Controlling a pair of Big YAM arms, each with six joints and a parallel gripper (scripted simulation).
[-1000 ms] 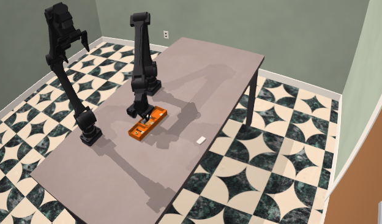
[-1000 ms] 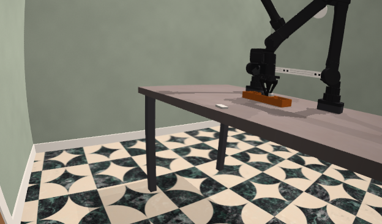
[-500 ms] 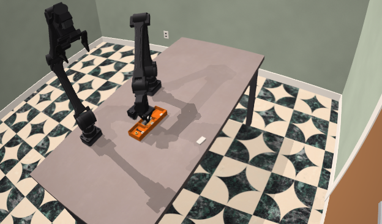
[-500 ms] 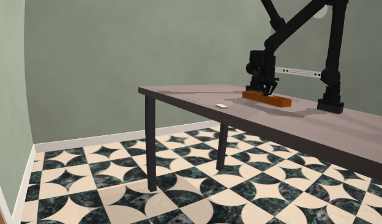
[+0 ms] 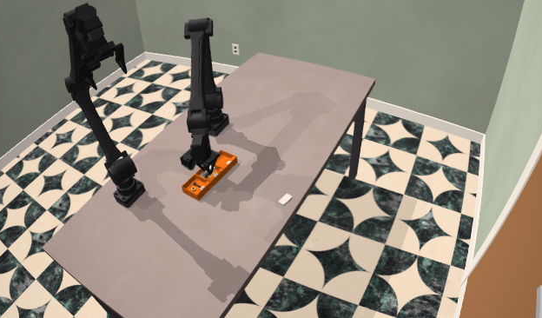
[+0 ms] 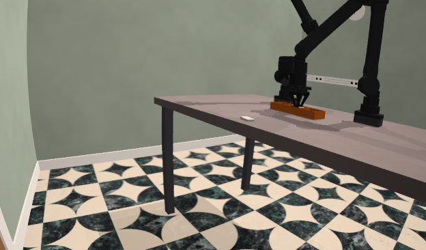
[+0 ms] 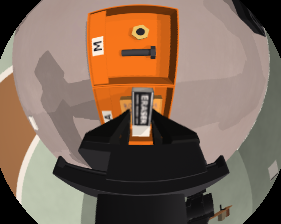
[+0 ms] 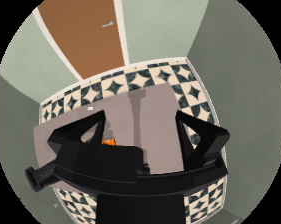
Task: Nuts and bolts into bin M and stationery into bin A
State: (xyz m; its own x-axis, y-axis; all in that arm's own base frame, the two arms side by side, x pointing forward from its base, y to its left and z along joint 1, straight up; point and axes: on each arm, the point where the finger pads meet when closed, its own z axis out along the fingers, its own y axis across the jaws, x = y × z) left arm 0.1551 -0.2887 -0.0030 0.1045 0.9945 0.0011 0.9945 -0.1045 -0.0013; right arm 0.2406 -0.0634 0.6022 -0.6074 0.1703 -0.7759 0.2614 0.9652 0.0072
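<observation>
Now: left hand 10 mm to the right of the sleeved eraser and 10 mm above it. Round my left hand: orange notepad 20 mm below; then black bolt 70 mm to the right, 20 mm below; then orange double bin 10 mm below, 10 mm ahead.
</observation>
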